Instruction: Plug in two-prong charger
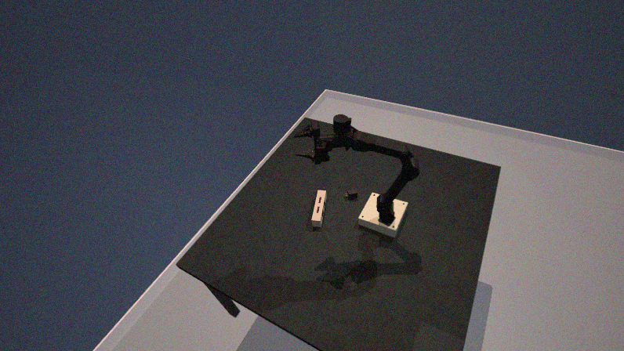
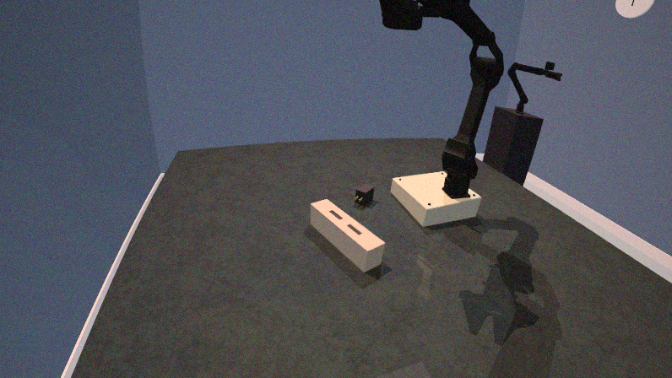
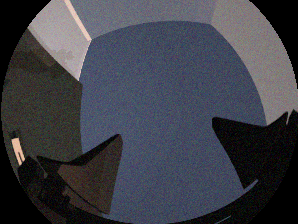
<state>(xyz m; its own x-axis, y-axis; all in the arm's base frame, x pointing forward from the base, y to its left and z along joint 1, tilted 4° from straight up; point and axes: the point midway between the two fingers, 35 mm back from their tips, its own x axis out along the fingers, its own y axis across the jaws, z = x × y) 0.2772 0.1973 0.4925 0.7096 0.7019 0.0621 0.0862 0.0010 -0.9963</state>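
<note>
Right now the dark charger is 70 mm behind my gripper tip, 260 mm to the right of it and 520 mm below it.
</note>
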